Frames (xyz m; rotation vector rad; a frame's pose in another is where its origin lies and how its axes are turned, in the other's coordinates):
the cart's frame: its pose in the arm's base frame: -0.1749 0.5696 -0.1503 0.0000 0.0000 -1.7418
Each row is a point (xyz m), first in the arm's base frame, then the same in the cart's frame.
Working: the arm's base frame: its pose in the cart's frame: 0.5315 0.2693 0.1503 0.0000 0.0000 1.7418

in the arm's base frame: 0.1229 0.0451 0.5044
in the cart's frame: 0.4662 0.3827 0.6547
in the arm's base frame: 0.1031 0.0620 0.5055
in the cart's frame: 0.4529 0.3603 0.6558
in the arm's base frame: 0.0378 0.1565 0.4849
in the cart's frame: 0.3709 0.2799 0.6352
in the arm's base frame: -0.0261 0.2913 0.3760
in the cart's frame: 0.2489 0.1940 0.5263
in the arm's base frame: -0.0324 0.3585 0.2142
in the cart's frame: 0.1838 0.1763 0.3645
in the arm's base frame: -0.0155 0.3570 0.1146
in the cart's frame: 0.1824 0.1933 0.2649
